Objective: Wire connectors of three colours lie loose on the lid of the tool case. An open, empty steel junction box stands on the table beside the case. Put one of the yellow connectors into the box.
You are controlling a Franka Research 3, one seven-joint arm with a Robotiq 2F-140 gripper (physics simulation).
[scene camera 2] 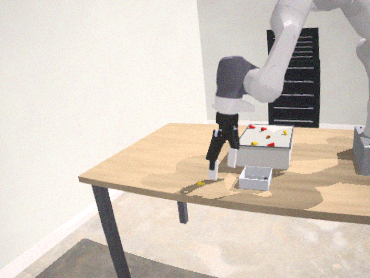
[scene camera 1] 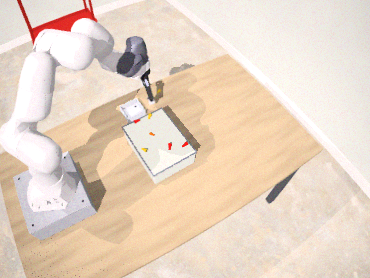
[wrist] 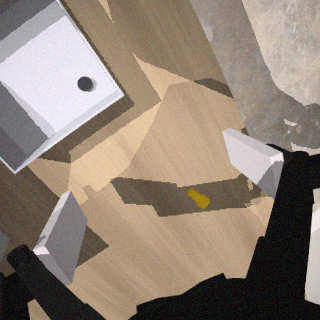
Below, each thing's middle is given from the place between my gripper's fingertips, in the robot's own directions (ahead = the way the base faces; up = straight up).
Now: the steel junction box (wrist: 60, 82) 11 cm behind my hand, 5 cm to the right of it and 3 cm below it. From my hand the other things lie so: tool case (scene camera 1: 160, 162): 32 cm to the right, 5 cm behind.
